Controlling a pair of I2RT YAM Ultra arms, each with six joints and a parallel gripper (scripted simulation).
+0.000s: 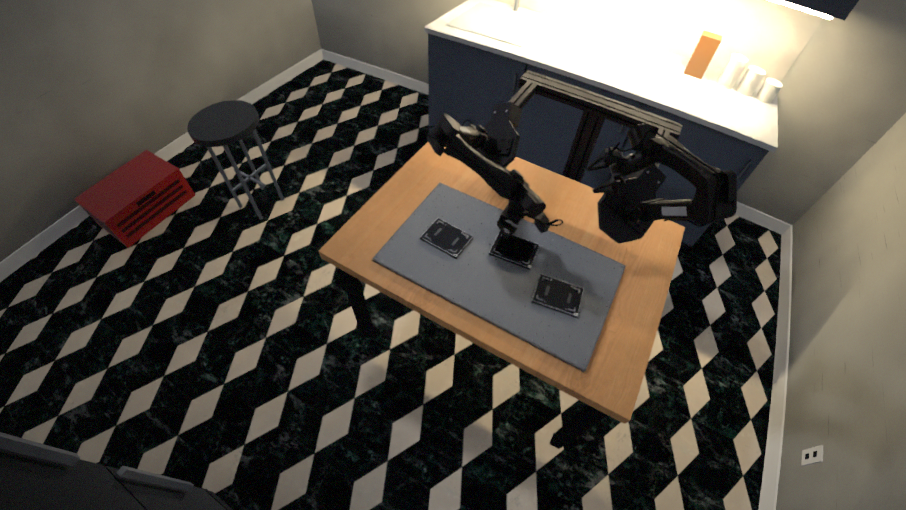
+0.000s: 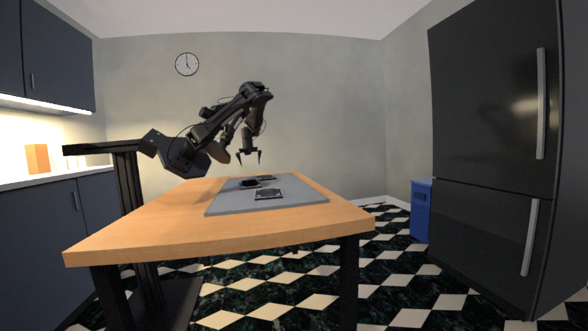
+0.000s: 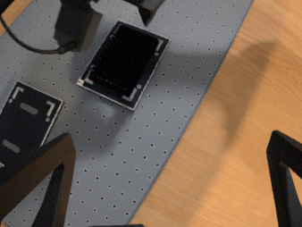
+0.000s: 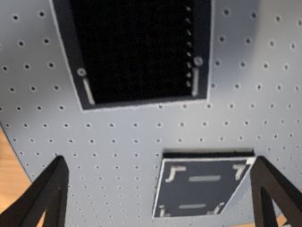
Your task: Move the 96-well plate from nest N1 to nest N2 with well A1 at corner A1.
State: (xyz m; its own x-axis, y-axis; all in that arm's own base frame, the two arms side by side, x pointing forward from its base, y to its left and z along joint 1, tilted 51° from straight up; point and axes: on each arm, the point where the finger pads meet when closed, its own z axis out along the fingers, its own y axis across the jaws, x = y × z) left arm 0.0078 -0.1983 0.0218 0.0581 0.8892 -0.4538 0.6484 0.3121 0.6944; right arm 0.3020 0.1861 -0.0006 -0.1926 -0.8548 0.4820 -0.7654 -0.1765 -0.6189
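Now: the black 96-well plate 300 mm below my left hand, 170 mm ahead of it and 140 mm to the right of it.
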